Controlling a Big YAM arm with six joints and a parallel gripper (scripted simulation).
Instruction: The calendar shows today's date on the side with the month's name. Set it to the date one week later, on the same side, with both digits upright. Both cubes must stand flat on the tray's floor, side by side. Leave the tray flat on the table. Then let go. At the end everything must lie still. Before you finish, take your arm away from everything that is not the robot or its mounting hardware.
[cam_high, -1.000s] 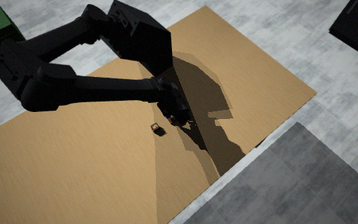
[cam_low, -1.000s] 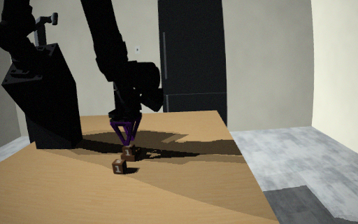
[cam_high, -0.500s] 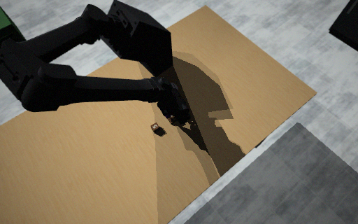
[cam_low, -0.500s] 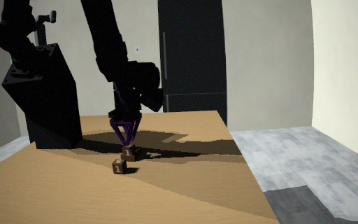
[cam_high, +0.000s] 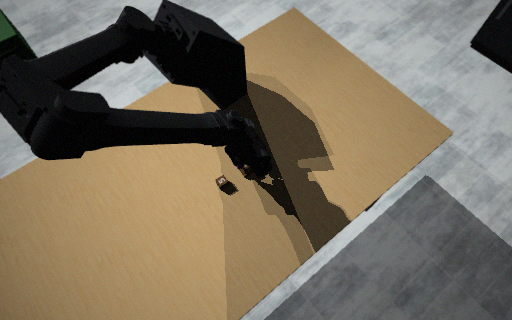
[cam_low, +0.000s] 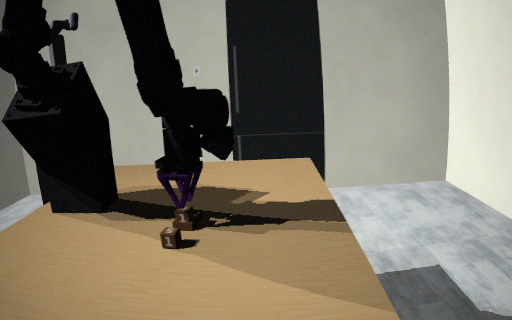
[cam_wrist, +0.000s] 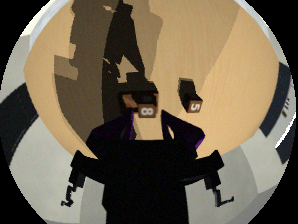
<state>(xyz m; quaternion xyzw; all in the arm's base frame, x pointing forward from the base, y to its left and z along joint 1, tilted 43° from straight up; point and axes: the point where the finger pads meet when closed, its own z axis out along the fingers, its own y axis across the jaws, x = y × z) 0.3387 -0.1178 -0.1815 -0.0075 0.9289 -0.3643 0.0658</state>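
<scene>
The brown tray lies 20 mm to the left of my hand and 50 mm below it.
</scene>
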